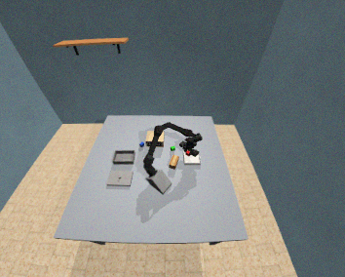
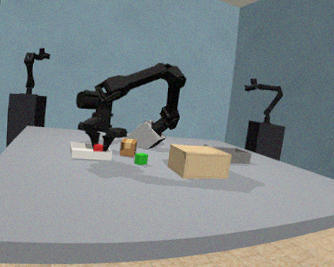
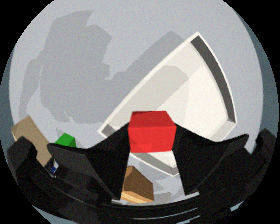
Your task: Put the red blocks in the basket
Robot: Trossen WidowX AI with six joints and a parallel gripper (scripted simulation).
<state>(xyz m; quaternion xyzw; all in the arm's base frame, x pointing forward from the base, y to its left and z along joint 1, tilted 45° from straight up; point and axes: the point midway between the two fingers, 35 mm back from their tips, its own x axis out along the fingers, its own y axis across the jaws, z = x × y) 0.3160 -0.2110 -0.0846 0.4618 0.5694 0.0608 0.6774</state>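
Now: hand 40 cm past the grey lid, 48 cm to the right of it and 3 cm above it. Round my hand: white shallow basket: 2 cm behind, 4 cm to the right, 4 cm below; small brown box: 13 cm behind, 10 cm to the left, 2 cm below; drawer unit: 8 cm ahead, 35 cm to the left, 1 cm below.
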